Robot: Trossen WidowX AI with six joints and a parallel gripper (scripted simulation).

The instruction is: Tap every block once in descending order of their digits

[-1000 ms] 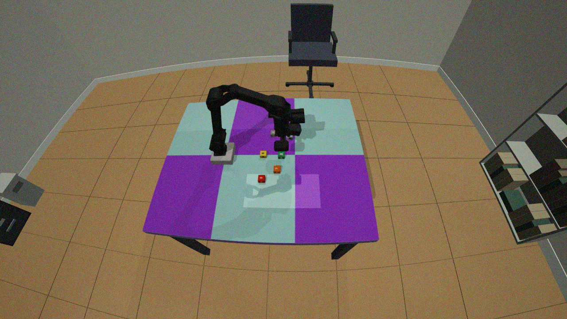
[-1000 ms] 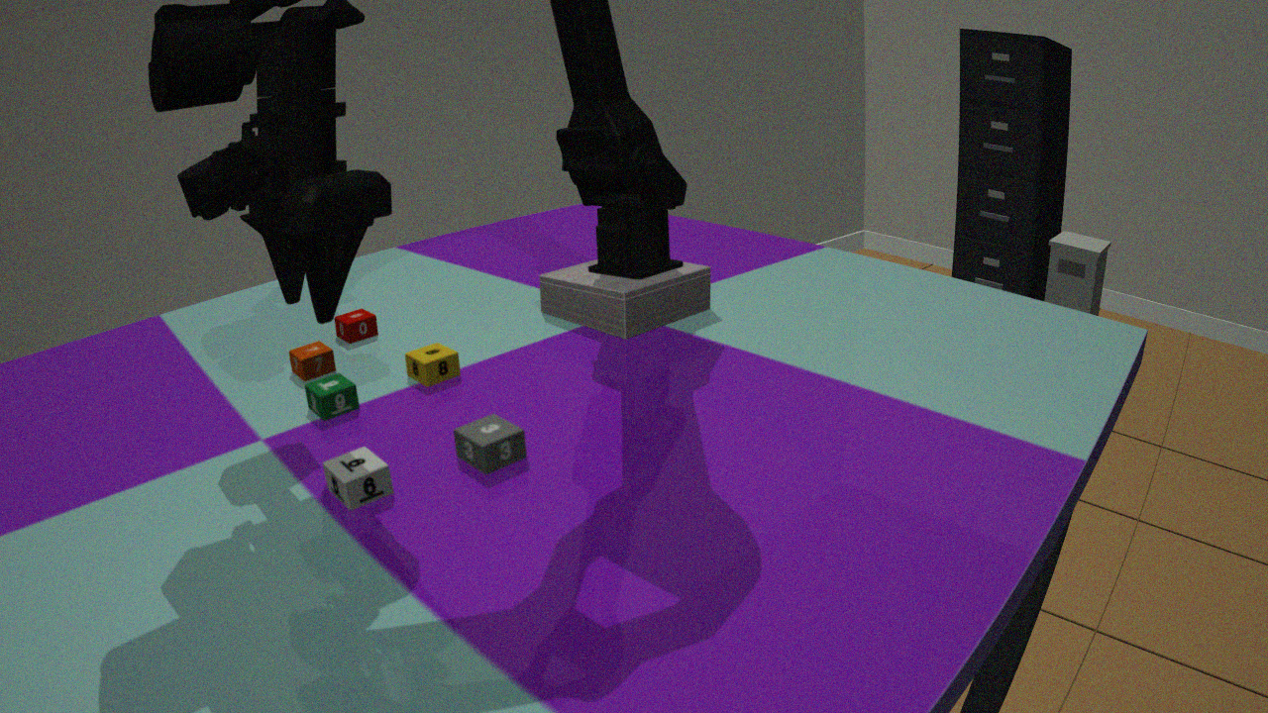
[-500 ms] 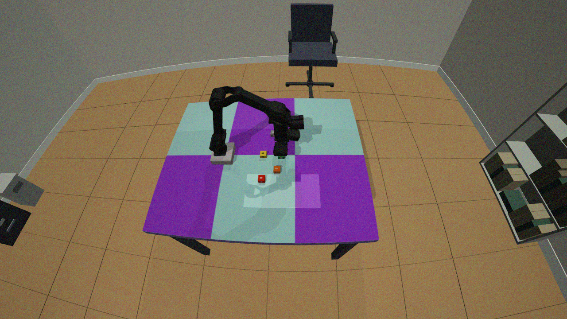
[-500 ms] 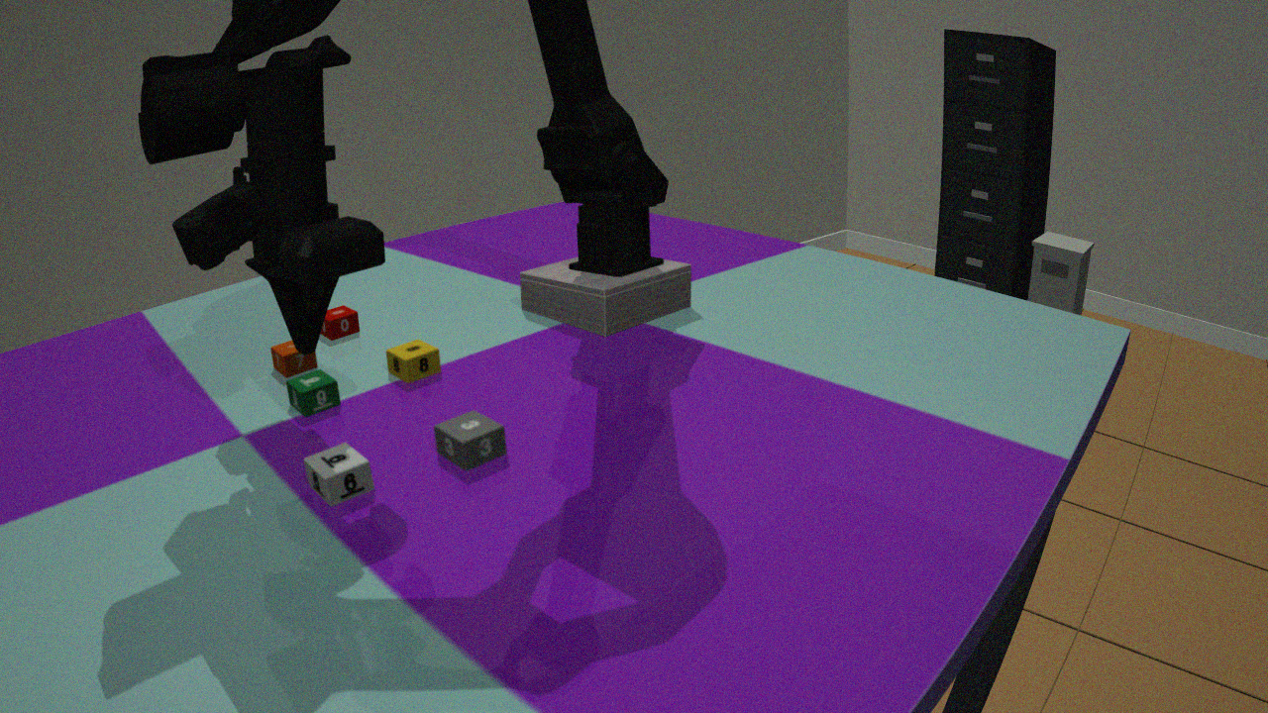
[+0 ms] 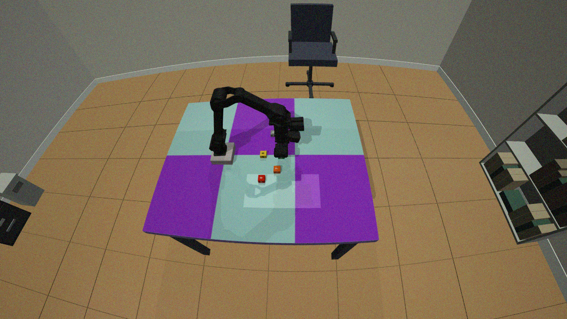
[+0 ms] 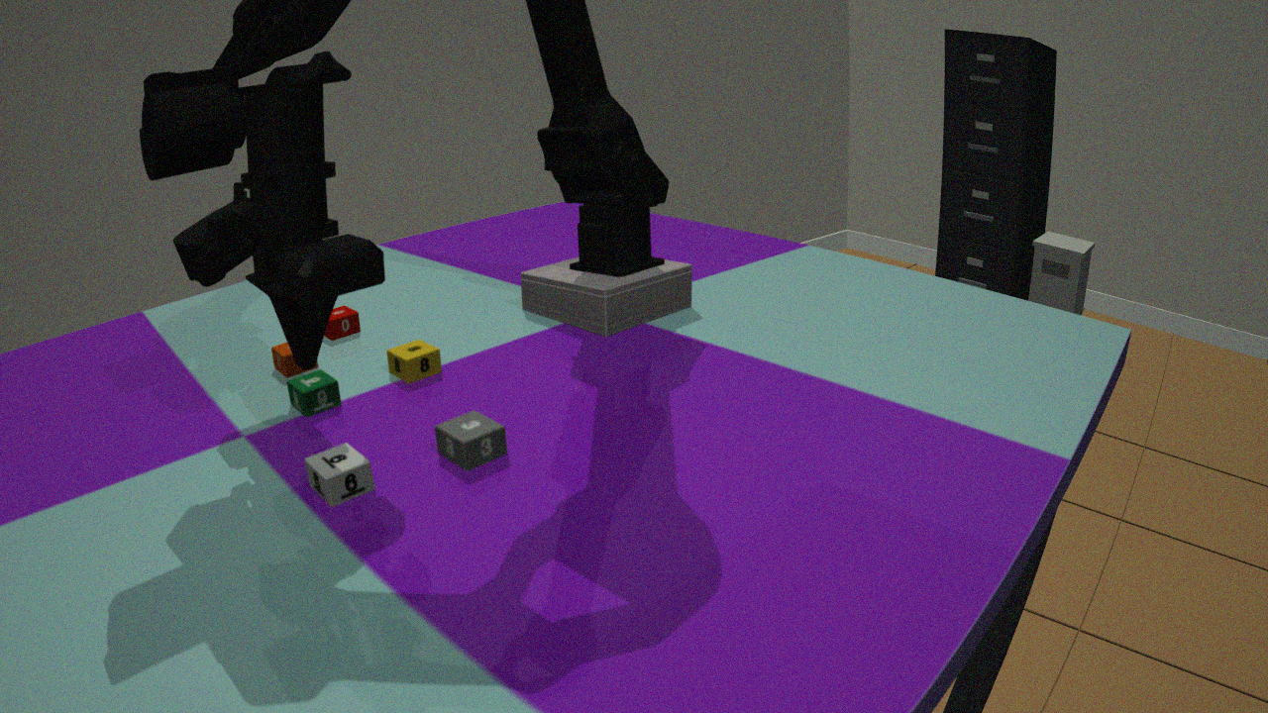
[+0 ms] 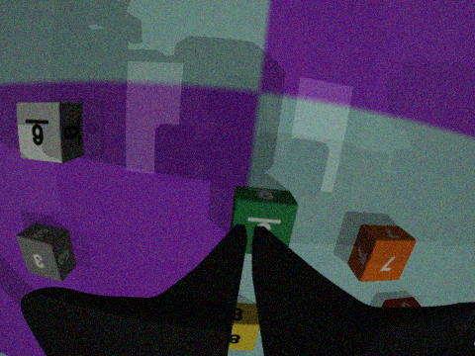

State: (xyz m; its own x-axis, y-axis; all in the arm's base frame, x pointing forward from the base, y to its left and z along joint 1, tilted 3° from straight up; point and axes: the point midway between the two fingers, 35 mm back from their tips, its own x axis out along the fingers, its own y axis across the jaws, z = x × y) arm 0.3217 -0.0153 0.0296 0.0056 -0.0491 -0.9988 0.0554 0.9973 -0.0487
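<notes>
Right now my gripper tip is 2 cm above the green block, 1 cm to the left of it and 1 cm past it. From my gripper tip the other things lie so: white block: 12 cm to the left, 4 cm ahead, 2 cm below; yellow 8 block: 10 cm behind, 2 cm below; orange 7 block: 9 cm to the right, 3 cm behind, 2 cm below.
</notes>
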